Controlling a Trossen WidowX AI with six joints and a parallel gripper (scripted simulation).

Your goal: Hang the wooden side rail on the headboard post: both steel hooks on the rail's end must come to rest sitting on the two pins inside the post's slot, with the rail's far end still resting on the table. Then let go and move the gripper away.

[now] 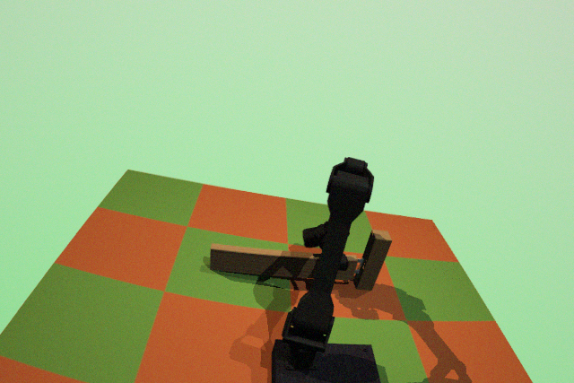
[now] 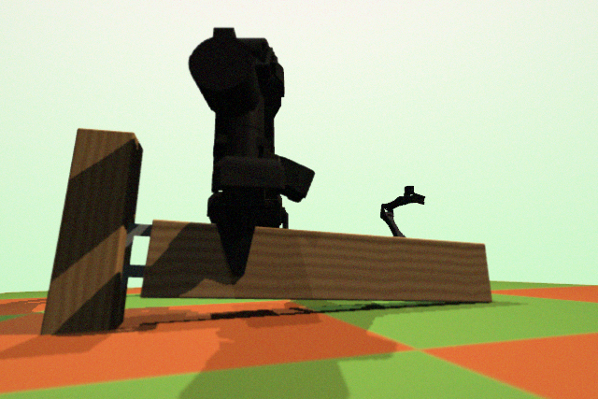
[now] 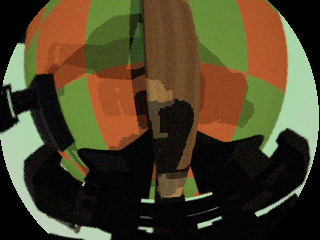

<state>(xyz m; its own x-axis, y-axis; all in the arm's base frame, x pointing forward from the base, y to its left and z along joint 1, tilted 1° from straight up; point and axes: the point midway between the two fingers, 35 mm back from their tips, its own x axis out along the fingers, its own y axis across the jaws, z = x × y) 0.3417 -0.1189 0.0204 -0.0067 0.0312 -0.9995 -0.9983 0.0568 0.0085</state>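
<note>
The headboard post lies 1 cm behind my gripper tip, 13 cm to the right of it and 4 cm above it.
</note>
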